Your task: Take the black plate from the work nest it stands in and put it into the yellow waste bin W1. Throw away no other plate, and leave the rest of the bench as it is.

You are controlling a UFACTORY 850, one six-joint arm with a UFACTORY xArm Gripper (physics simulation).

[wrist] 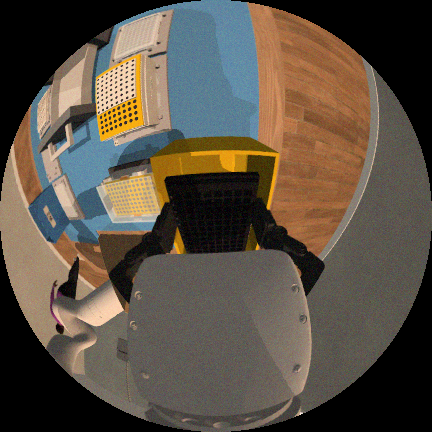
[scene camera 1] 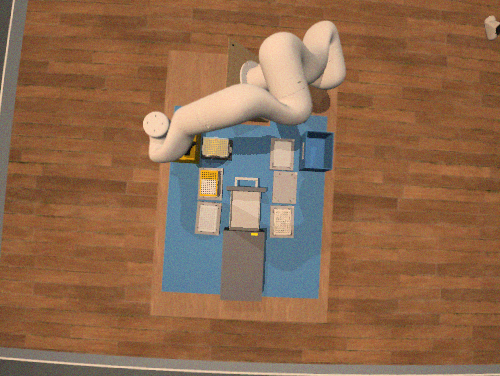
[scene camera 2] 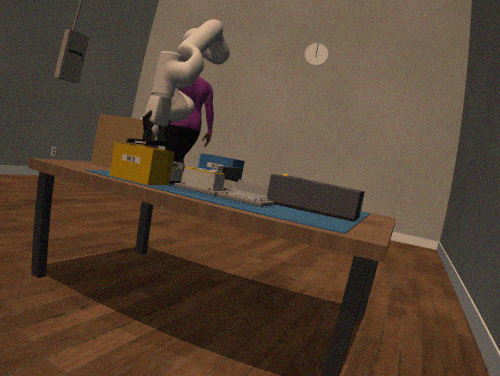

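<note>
The black plate (scene camera 2: 142, 142) (wrist: 215, 225) lies roughly level between the fingers of my gripper (scene camera 2: 151, 137) (wrist: 213, 210), which is shut on it by its two sides. The plate is over the opening of the yellow waste bin W1 (scene camera 1: 189, 156) (scene camera 2: 131, 167) (wrist: 215, 145), close to the height of its rim. In the wrist view, yellow bin walls show around the plate. In scene camera 1 the arm hides the gripper, the plate and much of the bin.
A box with yellow tips (scene camera 1: 216, 147) (wrist: 132, 196) stands right beside W1. A yellow and white rack (scene camera 1: 210, 183) (wrist: 120, 97) sits in a nest. A blue bin (scene camera 1: 318, 152) (scene camera 2: 232, 164) and a grey device (scene camera 1: 243, 265) (scene camera 2: 315, 196) stand farther off. A person (scene camera 2: 202, 95) stands behind the bench.
</note>
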